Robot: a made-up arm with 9 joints. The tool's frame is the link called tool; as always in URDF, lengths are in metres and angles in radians. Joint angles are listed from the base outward. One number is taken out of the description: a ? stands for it. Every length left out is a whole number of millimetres.
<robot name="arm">
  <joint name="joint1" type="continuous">
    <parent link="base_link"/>
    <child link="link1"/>
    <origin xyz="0.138 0 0.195"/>
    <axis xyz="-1 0 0"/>
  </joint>
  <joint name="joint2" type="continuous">
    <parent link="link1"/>
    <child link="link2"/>
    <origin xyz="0 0.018 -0.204"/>
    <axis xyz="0 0 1"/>
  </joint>
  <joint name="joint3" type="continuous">
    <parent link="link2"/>
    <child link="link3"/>
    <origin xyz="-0.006 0.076 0"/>
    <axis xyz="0 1 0"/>
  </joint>
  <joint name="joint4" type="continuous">
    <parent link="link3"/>
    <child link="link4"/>
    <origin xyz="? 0 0.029"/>
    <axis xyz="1 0 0"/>
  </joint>
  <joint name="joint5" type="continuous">
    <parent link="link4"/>
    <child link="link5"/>
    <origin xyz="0 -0.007 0.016"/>
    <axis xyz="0 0 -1"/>
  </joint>
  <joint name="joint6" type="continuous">
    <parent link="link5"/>
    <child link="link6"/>
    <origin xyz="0.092 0.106 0"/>
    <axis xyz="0 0 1"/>
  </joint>
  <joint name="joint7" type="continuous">
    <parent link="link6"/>
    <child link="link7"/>
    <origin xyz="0.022 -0.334 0"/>
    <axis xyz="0 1 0"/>
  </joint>
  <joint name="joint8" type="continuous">
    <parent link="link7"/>
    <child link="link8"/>
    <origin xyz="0.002 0 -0.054"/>
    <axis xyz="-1 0 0"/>
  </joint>
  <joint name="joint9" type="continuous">
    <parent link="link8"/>
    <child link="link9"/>
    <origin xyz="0 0.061 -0.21"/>
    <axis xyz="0 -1 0"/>
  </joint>
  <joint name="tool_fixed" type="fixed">
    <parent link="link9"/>
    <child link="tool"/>
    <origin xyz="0.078 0 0.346"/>
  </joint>
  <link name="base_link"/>
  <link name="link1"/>
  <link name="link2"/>
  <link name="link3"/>
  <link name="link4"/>
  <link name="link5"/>
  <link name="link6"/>
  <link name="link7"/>
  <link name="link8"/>
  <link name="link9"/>
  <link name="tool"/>
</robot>
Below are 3 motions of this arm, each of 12 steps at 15 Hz.
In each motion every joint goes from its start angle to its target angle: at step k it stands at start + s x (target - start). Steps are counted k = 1, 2, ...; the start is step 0. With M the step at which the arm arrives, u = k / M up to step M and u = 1 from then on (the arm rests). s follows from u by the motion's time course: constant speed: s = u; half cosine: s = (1 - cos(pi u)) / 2; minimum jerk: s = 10 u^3 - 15 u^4 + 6 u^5.
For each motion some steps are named. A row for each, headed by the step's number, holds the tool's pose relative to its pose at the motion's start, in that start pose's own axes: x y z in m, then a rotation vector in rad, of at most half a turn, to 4 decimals.
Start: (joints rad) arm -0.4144 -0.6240 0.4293 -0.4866 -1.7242 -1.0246 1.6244 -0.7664 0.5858
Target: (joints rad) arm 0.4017 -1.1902 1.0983 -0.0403 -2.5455 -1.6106 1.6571 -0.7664 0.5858
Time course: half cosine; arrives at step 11
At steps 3, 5, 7, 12:
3: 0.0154 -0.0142 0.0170 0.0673 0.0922 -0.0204
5: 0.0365 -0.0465 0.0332 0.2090 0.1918 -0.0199
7: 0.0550 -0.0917 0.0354 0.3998 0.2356 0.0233
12: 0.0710 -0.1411 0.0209 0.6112 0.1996 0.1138

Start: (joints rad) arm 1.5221 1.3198 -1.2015 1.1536 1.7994 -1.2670 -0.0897 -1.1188 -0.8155
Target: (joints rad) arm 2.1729 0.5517 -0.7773 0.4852 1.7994 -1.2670 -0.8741 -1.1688 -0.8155
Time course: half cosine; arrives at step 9
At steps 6, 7, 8, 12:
6: -0.5027 -0.1795 -0.0356 0.2063 -1.3617 0.9198
7: -0.5464 -0.2292 -0.1077 0.2259 -1.6351 1.0415
8: -0.5601 -0.2599 -0.1606 0.2404 -1.8174 1.1110
12: -0.5620 -0.2698 -0.1795 0.2460 -1.8814 1.1331

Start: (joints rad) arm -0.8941 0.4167 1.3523 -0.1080 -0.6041 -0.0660 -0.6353 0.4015 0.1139
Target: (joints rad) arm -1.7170 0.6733 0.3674 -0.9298 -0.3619 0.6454 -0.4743 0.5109 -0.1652
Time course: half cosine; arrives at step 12
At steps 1, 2, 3, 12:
1: 0.0012 0.0040 -0.0009 -0.0085 -0.0161 0.0251
2: 0.0046 0.0161 -0.0031 -0.0362 -0.0633 0.0966
3: 0.0093 0.0367 -0.0057 -0.0880 -0.1386 0.2034
12: 0.0470 0.2778 -0.0121 -1.0400 -0.8638 0.5236

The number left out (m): -0.307
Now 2 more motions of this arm.
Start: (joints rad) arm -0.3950 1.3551 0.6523 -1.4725 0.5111 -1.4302 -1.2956 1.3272 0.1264
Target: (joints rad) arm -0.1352 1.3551 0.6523 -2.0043 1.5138 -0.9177 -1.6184 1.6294 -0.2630
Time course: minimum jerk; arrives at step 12
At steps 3, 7, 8, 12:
3: 0.0193 0.0089 -0.0050 -0.0602 0.0430 -0.0876
7: 0.1125 0.0018 -0.0576 -0.3097 0.3719 -0.5679
8: 0.1263 -0.0126 -0.0772 -0.3548 0.4774 -0.6857
12: 0.1347 -0.0404 -0.1112 -0.4132 0.6553 -0.8609

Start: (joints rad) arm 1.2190 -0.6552 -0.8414 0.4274 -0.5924 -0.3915 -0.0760 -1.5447 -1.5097
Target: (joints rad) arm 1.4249 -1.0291 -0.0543 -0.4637 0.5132 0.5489 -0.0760 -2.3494 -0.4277
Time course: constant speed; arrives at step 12
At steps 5, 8, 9, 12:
5: -0.2440 0.0116 0.0662 0.2455 -0.6650 -0.2341
8: -0.3608 0.0785 0.0499 0.3153 -1.0764 -0.4135
9: -0.3873 0.1103 0.0398 0.3261 -1.2131 -0.4772
12: -0.4199 0.2221 0.0106 0.3235 -1.6175 -0.6750

